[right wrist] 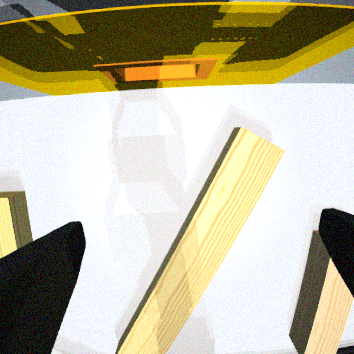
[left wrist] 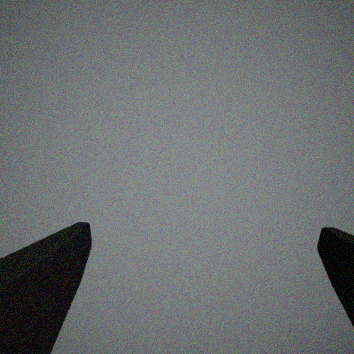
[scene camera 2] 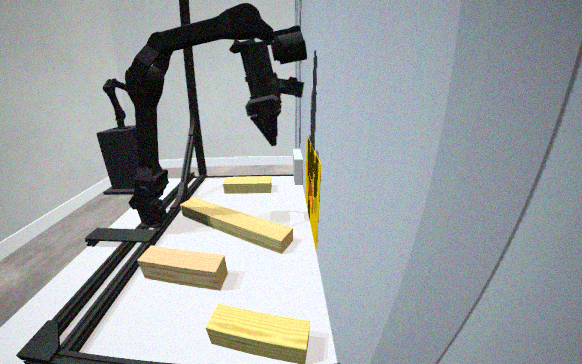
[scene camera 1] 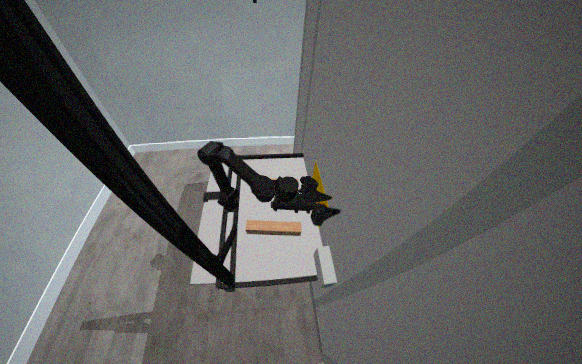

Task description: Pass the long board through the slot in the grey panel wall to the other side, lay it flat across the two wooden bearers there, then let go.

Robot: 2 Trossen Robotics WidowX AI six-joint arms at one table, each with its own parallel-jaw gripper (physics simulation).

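Places are measured from the left arm's base along level axes (x up, y left, z back), in metres.
Pixels of known places: left gripper, fingertip midpoint: (left wrist: 206, 236) (scene camera 1: 335, 204); right gripper, fingertip midpoint: (right wrist: 203, 226) (scene camera 2: 274, 140); left arm's base, origin of the base link: (scene camera 1: 230, 206); right arm's base, origin of the base link: (scene camera 2: 154, 221).
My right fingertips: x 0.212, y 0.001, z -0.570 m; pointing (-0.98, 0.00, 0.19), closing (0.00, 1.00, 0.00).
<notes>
For each thing: its top centre in the pictures, then the offset to it from my right fingertips.
- long board, middle of its top: (right wrist: 190, 270) (scene camera 2: 229, 215) dy +0.000, dx -0.193, dz -0.126 m
- wooden bearer, middle of its top: (scene camera 1: 273, 225) dy -0.135, dx -0.184, dz +0.357 m
The long board (scene camera 2: 237, 225) (right wrist: 215, 215) lies slantwise on the table, its far end towards the grey panel wall (scene camera 2: 400, 150) (scene camera 1: 425, 125). A yellow panel (scene camera 2: 315, 220) (right wrist: 50, 86) on the wall surrounds the orange-edged slot, partly in the arm's shadow. My right gripper (scene camera 2: 272, 143) (right wrist: 203, 226) is open and empty, high above the board and pointing down. My left gripper (scene camera 1: 334, 204) (left wrist: 206, 236) is open and empty, pointing at the wall. In scene camera 1 one wooden bearer (scene camera 1: 273, 228) lies on the table; any second bearer is mostly hidden behind the left arm.
Shorter wooden blocks lie around the board: an orange-brown one (scene camera 2: 182, 267), a yellow one (scene camera 2: 257, 330) in front and another yellow one (scene camera 2: 247, 184) at the back. A white box (scene camera 1: 326, 265) (scene camera 2: 298, 167) stands against the wall. Black rails (scene camera 2: 107, 285) cross the table by the arm's base.
</notes>
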